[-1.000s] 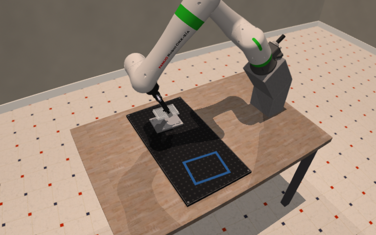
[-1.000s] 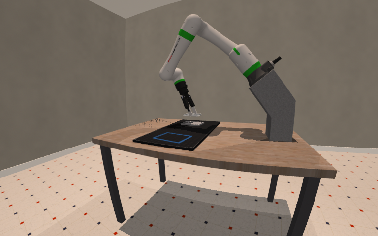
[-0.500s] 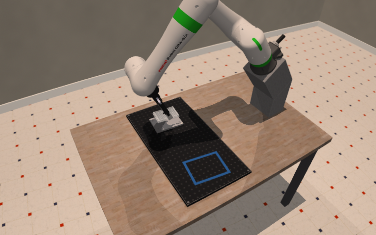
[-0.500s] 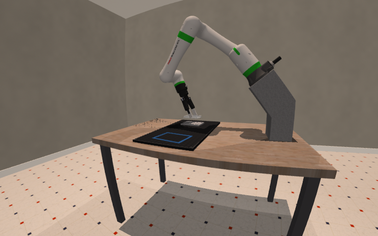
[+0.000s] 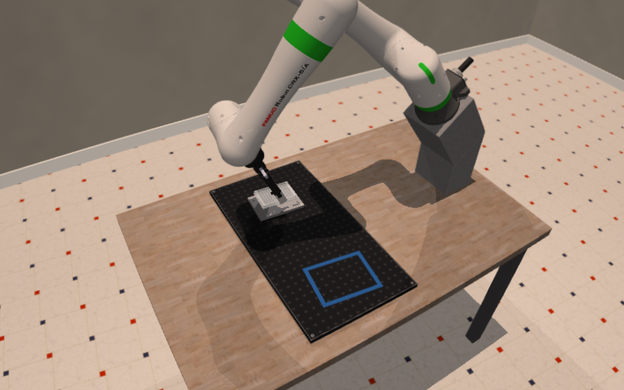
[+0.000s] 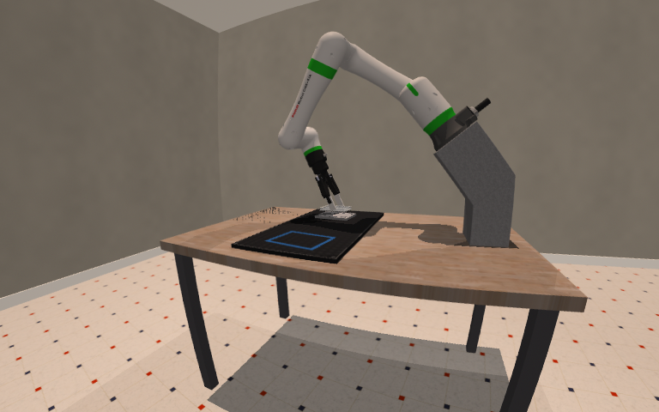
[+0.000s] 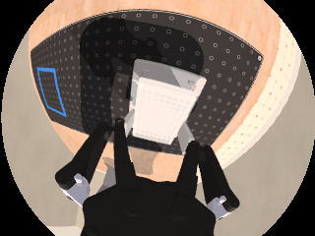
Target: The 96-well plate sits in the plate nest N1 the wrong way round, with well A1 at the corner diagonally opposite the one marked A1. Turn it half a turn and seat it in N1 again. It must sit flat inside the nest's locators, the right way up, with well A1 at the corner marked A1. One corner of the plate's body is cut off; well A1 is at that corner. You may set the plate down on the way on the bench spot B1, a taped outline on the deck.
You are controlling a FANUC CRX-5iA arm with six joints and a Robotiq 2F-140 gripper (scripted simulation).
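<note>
Now: the grey plate nest N1 6 cm below my hand. The rest, counted from my hand: white 96-well plate: 3 cm below.
</note>
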